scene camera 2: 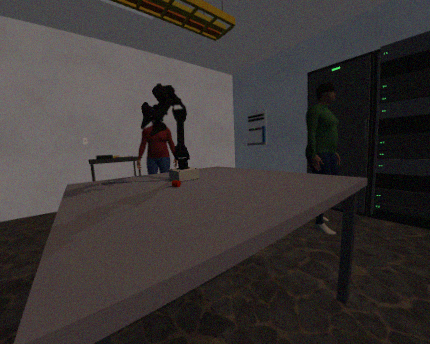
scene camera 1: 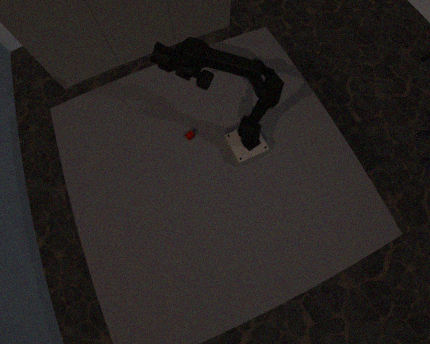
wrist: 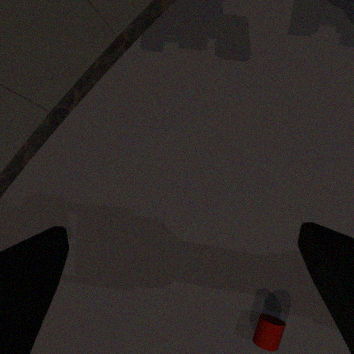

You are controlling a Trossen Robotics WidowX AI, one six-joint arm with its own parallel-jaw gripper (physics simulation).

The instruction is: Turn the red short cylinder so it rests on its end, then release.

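The red short cylinder (scene camera 1: 190,135) (scene camera 2: 176,184) (wrist: 269,333) is on the table, a short way from the arm's base. In the wrist view it is low and right of centre, with a dark, shaded end towards the top and its bright curved side showing; it appears to lie on its side. My gripper (scene camera 1: 179,71) (scene camera 2: 152,127) (wrist: 185,236) is open and empty, high above the table. Its two dark fingers stand wide apart in the wrist view. The cylinder lies far below them, off the midline towards the right finger. Dark rendering blurs the fingers in the scene views.
The grey table (scene camera 1: 200,225) (scene camera 2: 200,215) carries the arm's pale base plate (scene camera 1: 241,153) (scene camera 2: 185,174). A pale panelled surface (scene camera 1: 115,35) (wrist: 45,55) lies beyond one table edge. A person in red (scene camera 2: 158,145) and one in green (scene camera 2: 324,130) stand beyond the table.
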